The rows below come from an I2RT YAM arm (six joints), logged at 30 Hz.
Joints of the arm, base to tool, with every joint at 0 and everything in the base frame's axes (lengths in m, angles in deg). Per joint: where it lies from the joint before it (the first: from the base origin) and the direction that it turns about. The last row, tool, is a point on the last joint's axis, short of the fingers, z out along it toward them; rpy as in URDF.
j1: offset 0 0 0.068 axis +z
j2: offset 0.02 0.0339 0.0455 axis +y
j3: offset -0.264 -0.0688 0 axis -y
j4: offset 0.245 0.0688 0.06 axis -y
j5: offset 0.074 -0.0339 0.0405 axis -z
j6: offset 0.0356 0 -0.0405 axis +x
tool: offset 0 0 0 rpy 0 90 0
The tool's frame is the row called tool.
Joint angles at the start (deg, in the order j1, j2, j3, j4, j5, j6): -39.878, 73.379, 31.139, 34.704, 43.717, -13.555
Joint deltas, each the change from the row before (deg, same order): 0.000, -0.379, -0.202, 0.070, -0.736, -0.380; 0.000, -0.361, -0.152, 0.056, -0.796, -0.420; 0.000, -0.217, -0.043, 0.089, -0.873, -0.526; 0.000, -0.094, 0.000, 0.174, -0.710, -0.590; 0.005, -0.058, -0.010, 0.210, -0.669, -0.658; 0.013, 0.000, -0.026, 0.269, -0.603, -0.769; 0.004, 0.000, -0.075, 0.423, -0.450, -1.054; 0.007, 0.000, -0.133, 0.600, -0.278, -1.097; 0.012, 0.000, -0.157, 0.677, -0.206, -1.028; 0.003, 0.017, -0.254, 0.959, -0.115, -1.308; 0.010, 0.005, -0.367, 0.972, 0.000, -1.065
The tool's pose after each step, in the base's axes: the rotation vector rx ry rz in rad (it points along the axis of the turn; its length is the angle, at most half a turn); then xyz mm. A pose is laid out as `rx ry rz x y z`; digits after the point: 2 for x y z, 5 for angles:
0.98248 1.56704 -1.30971 187.14 -187.98 233.68
0.96654 1.57130 -1.30322 186.79 -187.21 234.42
0.94818 1.57703 -1.29703 186.91 -186.78 235.21
0.93123 1.58234 -1.29397 187.22 -186.61 235.88
0.91387 1.58821 -1.29234 187.56 -186.45 236.41
0.89587 1.59512 -1.29297 187.96 -186.33 236.71
0.87664 1.60219 -1.29929 188.18 -186.21 237.01
0.85924 1.60648 -1.30848 188.22 -186.02 237.31
0.84364 1.60854 -1.31784 188.20 -185.80 237.61
0.82618 1.60979 -1.33201 187.97 -185.52 237.80
0.81331 1.60957 -1.34478 187.47 -185.04 237.44

